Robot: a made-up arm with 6 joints.
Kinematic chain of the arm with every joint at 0, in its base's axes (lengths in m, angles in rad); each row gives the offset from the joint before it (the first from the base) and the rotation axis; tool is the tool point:
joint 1: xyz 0 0 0.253 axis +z
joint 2: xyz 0 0 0 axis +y
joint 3: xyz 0 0 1.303 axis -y
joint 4: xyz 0 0 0 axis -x
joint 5: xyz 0.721 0 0 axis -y
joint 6: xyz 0 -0.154 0 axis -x
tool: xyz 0 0 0
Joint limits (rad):
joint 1: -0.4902..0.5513
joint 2: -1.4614..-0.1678
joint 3: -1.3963..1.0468
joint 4: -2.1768..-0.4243
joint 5: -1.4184..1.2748
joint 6: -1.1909..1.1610
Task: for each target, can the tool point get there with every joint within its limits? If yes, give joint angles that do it. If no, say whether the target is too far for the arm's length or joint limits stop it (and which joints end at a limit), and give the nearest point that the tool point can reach.
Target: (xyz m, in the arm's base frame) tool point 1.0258 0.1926 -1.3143
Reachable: no: joint limits stop it (at a limit: joint 1, joint 2, joint 3) | nearest point -0.4754 0.3120 0.2973 | short by 2.206 m
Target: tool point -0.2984 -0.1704 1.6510
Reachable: yes | joints 0.2638 -0.7658 0.0861 -0.9728 0.1623 0.2941
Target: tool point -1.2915 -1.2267 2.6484
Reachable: no: too far | nearest point -0.8990 -0.7175 1.8222 | short by 1.047 m
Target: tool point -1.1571 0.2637 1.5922
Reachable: yes | joints -0.2393 -1.0898 0.7327 -1.4532 -0.3920 0.0426
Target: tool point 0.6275 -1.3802 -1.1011
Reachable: no: joint limits stop it (at a limit: joint 1, joint 2, joint 3) | nearest point -0.4284 -0.3887 0.3314 | short by 2.037 m
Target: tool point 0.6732 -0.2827 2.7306
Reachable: no: too far | nearest point 0.2144 -0.0900 2.1389 | short by 0.773 m
